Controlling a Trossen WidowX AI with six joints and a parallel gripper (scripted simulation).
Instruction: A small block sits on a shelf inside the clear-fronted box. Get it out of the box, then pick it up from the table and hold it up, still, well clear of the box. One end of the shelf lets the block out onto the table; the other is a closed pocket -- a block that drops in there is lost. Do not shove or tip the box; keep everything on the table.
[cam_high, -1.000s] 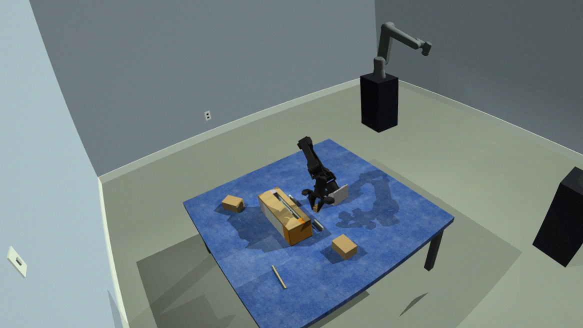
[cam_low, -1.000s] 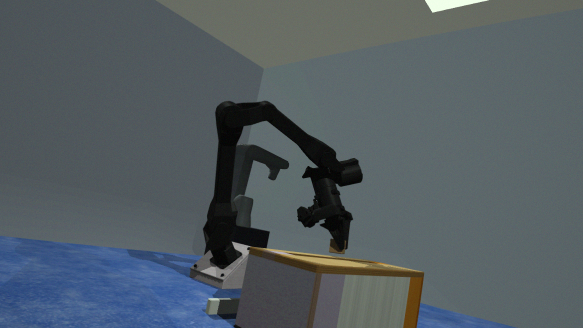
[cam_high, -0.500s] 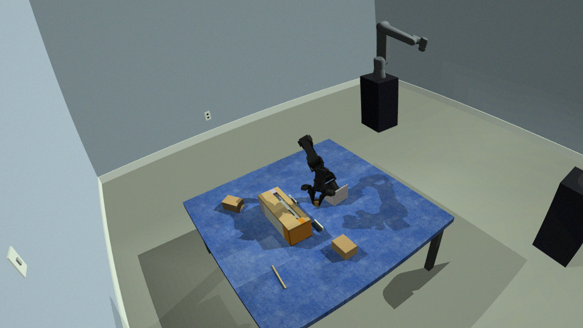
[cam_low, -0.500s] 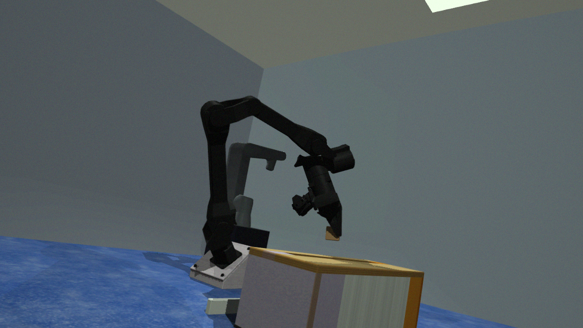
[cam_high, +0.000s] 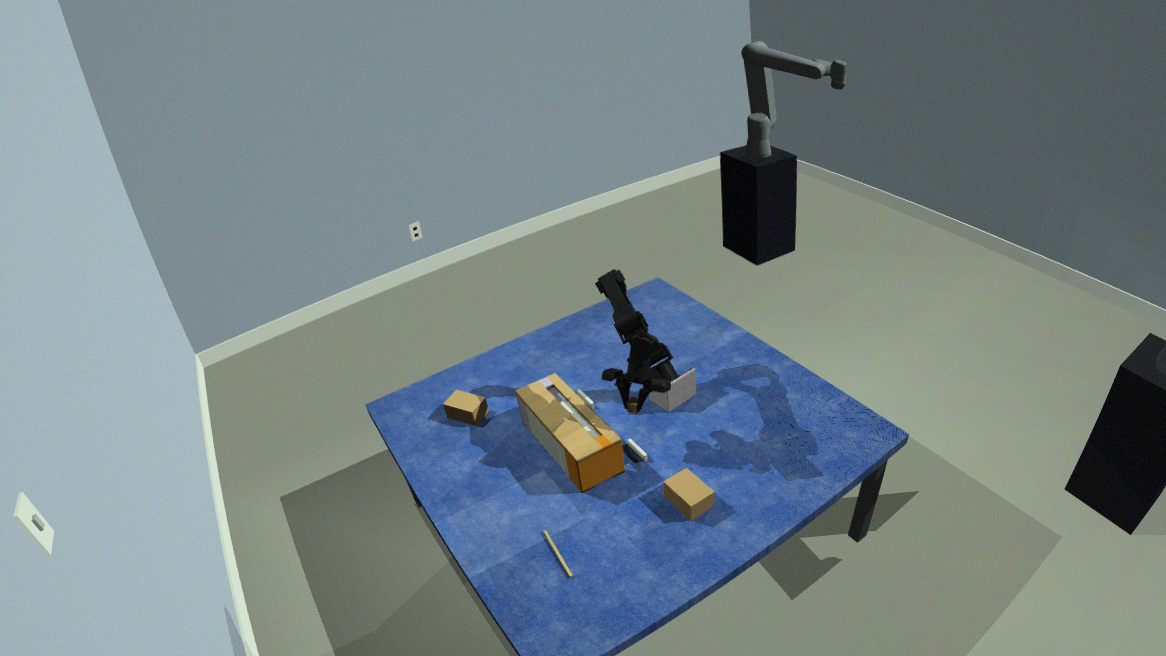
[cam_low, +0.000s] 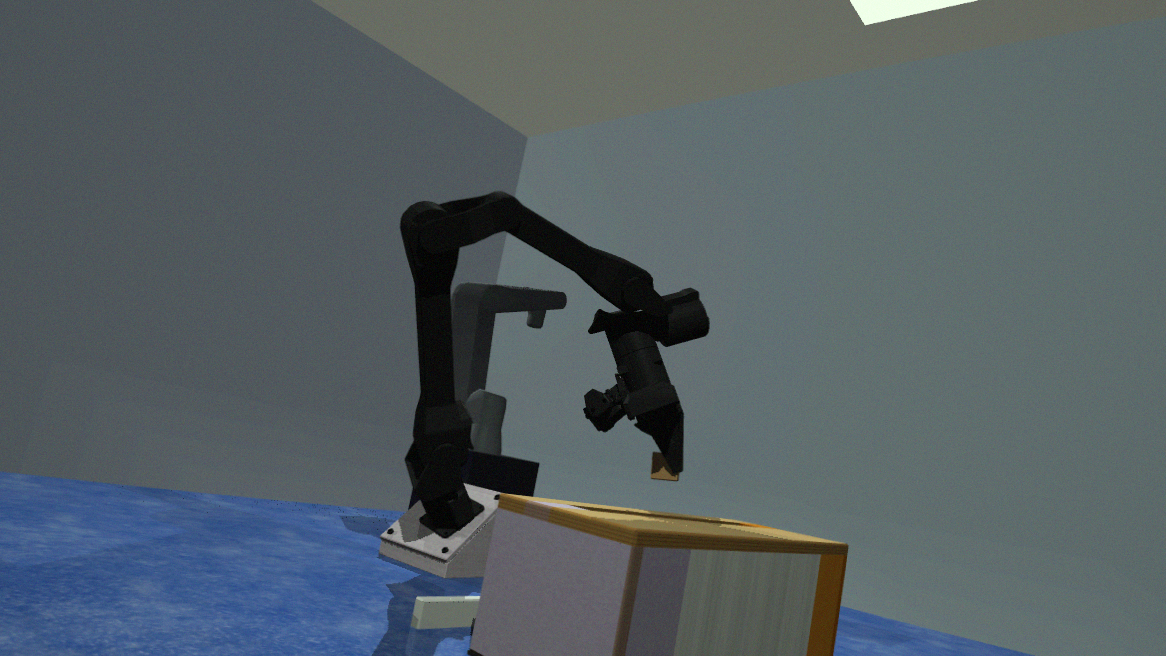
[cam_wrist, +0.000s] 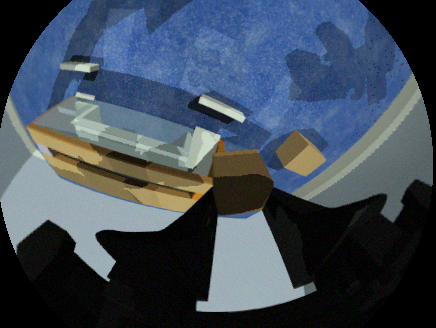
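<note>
The brown block is 10 mm behind my gripper tip and 10 mm to the right of it. Round my gripper tip: thin wooden stick (370 mm ahead, 210 mm to the left, 170 mm below); then box (100 mm ahead, 150 mm to the right, 110 mm below).
</note>
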